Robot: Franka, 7 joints.
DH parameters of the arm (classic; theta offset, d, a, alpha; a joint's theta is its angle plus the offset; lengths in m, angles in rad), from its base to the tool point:
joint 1: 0 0.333 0 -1.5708
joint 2: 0 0 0 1.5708
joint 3: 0 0.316 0.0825 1.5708
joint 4: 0 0 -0.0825 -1.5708
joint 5: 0 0.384 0 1.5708
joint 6: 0 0 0.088 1.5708
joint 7: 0 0.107 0 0
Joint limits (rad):
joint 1: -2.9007..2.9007
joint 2: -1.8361..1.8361
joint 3: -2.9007..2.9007
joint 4: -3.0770..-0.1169
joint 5: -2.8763..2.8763
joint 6: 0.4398..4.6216
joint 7: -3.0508..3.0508
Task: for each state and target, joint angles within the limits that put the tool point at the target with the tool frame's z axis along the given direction. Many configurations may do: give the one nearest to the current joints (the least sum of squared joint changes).
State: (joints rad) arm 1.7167 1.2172 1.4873 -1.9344 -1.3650 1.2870 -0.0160
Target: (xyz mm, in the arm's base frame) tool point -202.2 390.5 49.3 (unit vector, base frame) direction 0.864 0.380 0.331
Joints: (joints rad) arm 1.6837 1.1164 0.6417 -2.0279 -1.6621 0.6688 -0.0160
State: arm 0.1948 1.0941 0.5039 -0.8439 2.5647 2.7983 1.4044
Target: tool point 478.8 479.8 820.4 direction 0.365 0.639 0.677
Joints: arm 0.5507 0.5703 0.6030 -0.5854 2.4242 2.8478 1.4044
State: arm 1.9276 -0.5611 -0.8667 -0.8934 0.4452 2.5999 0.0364
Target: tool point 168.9 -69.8 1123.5 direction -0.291 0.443 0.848
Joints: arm 2.0749 -0.8296 -0.1641 -1.1427 0.7105 2.8288 0.0364
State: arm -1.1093 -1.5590 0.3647 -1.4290 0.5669 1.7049 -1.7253
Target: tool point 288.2 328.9 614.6 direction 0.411 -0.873 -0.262
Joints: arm -1.1384 -1.8361 0.8237 -2.0212 0.3866 1.6417 -1.7253
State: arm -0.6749 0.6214 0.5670 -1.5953 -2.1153 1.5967 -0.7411
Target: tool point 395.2 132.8 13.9 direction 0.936 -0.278 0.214
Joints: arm 0.0426 0.9596 0.3668 -2.4229 -2.6229 1.0253 -0.7411
